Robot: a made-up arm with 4 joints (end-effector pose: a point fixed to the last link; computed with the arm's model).
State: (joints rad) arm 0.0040 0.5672 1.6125 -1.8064
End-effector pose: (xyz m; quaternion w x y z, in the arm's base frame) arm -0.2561 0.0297 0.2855 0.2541 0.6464 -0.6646 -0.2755
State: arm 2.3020 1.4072 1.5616 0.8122
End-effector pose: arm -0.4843 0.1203 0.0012 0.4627 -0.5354 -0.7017 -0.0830
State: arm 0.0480 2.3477 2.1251 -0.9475
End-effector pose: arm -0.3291 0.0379 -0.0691 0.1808 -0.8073 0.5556 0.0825
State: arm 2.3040 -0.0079 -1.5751 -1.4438
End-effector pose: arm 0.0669 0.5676 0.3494 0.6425 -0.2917 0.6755 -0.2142
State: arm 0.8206 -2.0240 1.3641 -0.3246
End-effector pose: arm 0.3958 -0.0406 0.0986 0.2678 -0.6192 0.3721 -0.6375
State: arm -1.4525 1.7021 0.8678 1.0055
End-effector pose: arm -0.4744 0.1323 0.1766 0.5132 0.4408 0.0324 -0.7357
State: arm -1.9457 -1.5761 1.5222 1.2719
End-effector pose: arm 0.3488 0.1132 0.2238 0.6436 -0.2927 0.4666 0.5315
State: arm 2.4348 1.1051 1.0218 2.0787
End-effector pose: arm -0.2955 0.0312 -0.0266 0.2717 0.7371 0.5243 0.3285
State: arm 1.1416 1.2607 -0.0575 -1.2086
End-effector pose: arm -0.4354 -0.3109 0.4415 0.8076 0.0101 -0.2057 0.5526
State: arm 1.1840 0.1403 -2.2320 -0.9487
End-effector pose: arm 0.1537 0.2191 0.6635 0.4278 -0.1140 0.7696 0.4601
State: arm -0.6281 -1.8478 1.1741 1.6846
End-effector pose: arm 0.2574 0.1475 0.0755 0.2106 -0.6347 0.5731 0.4737
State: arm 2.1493 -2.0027 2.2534 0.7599
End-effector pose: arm 0.2569 -0.2808 0.4500 0.7285 0.3183 0.0337 0.6057
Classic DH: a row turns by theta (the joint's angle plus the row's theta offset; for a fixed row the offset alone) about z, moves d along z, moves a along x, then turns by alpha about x. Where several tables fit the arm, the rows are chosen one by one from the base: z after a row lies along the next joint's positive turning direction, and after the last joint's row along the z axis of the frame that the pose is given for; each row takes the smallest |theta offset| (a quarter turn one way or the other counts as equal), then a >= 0, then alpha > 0; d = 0 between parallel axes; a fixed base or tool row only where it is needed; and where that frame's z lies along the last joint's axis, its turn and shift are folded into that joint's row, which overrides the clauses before.
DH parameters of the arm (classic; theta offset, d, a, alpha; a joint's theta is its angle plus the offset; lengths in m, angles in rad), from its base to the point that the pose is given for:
base (fixed): -1.5708 0.144 0 1.5708
joint 1: 1.5708 0.054 0.013 1.5708
joint 2: 1.5708 0.254 0.009 -1.5708
joint 3: 1.5708 -0.306 0.035 1.5708
joint 4: 0 0.279 -0.054 1.5708
tool (fixed): -1.5708 0.156 0 0

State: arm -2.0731 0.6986 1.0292 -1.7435
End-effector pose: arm -0.3882 0.0103 0.0683 0.4298 -0.7160 0.2180 0.5051
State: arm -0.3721 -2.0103 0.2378 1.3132
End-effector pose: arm 0.4081 -0.0416 0.1927 0.4289 -0.3305 0.6053 0.5834
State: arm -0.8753 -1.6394 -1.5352 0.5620
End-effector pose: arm 0.4179 -0.3951 -0.2169 0.4059 0.5780 0.0839 0.7030
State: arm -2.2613 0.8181 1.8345 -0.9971
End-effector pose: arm -0.3452 -0.1904 0.0490 0.3478 -0.5385 -0.2353 0.7306
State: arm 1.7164 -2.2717 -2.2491 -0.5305
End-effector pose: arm 0.1093 -0.3695 0.6171 0.6080 0.5768 0.5120 -0.1885
